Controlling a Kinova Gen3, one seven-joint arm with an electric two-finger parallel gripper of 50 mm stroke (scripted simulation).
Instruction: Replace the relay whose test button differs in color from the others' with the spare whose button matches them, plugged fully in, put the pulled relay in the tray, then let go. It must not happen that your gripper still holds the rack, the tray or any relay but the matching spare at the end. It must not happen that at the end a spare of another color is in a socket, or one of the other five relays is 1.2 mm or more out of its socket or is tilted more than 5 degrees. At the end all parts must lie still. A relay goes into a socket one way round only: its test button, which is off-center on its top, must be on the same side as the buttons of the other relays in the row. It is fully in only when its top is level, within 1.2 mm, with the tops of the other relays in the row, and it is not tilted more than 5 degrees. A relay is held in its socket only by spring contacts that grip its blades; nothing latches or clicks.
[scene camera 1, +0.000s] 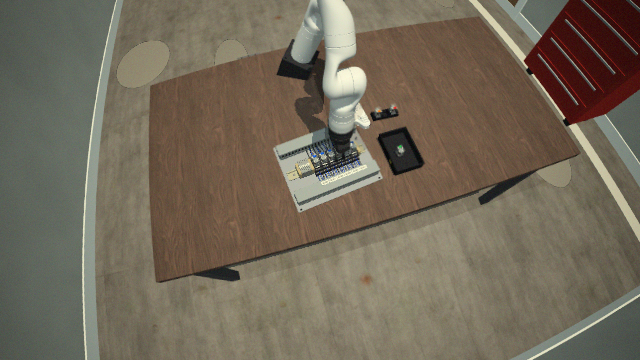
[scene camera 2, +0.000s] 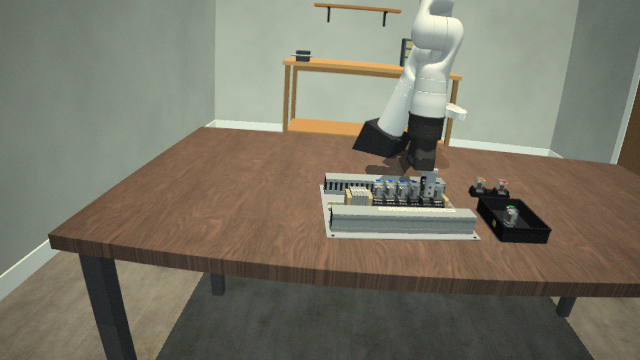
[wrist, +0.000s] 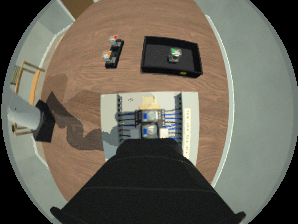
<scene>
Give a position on a black tray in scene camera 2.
529, 228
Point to a black tray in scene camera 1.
389, 140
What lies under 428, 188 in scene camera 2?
My gripper.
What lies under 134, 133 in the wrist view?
My gripper.
</scene>
